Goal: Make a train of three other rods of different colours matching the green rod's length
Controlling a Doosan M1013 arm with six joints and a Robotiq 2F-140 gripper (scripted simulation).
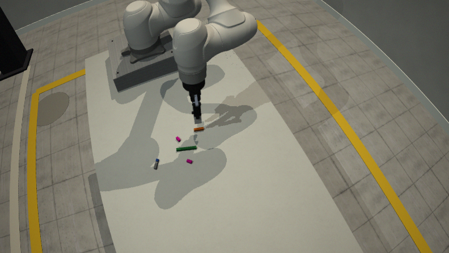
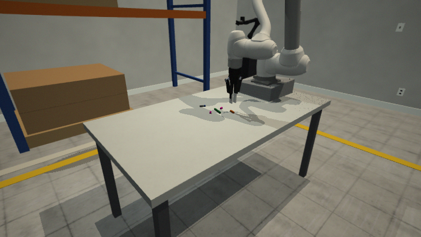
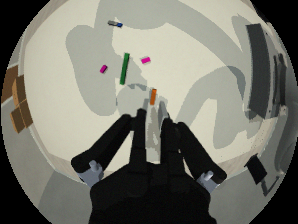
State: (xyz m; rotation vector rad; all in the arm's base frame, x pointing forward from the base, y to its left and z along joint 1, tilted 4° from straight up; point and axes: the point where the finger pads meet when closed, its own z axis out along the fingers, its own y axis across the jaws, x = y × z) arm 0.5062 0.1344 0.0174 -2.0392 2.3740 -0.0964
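My hand is 100 mm above the orange rod. Also, from my hand: grey rod: 210 mm to the right, 100 mm below, 100 mm ahead; then green rod: 100 mm below, 70 mm to the right, 70 mm ahead; then small blue rod: 200 mm to the right, 100 mm below, 90 mm ahead.
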